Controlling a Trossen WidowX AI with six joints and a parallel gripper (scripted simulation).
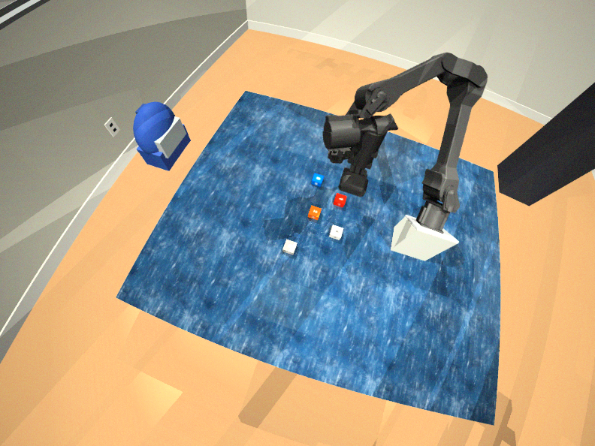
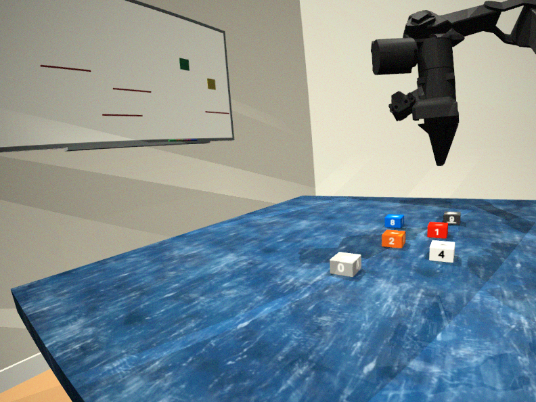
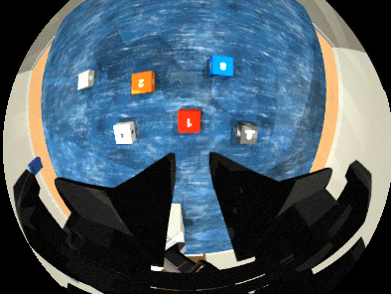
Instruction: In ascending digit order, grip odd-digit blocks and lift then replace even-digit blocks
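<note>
Right now my gripper tip is 110 mm above the orange block, 70 mm to the right of it and 60 mm short of it. The rest, counted from my gripper tip: red block (110 mm below); dark grey block (110 mm below, 100 mm to the right, 10 mm behind); blue block (110 mm below, 90 mm ahead, 40 mm to the right).
</note>
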